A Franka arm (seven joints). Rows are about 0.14 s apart.
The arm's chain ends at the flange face. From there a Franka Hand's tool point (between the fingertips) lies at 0.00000 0.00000 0.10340 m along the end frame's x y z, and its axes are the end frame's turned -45 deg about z.
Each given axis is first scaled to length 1.
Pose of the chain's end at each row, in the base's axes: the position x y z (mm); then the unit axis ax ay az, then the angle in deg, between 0 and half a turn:
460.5, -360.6, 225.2, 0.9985, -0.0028, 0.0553, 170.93
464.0, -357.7, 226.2, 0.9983, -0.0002, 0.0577, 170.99
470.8, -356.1, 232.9, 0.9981, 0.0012, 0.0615, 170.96
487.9, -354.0, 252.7, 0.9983, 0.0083, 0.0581, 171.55
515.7, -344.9, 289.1, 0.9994, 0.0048, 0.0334, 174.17
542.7, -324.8, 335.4, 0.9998, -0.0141, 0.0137, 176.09
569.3, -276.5, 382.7, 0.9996, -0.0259, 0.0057, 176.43
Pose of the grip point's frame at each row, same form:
471.8, -376.9, 123.7, 0.9247, 0.3800, 0.0208, 169.20
475.8, -373.9, 124.8, 0.9237, 0.3824, 0.0232, 169.15
483.4, -372.3, 131.6, 0.9231, 0.3837, 0.0266, 168.95
500.0, -369.1, 151.1, 0.9204, 0.3902, 0.0254, 169.65
522.6, -355.4, 186.5, 0.9220, 0.3871, 0.0114, 173.15
545.4, -331.9, 232.3, 0.9292, 0.3696, -0.0004, 175.79
570.3, -283.0, 279.5, 0.9335, 0.3586, -0.0067, 176.45

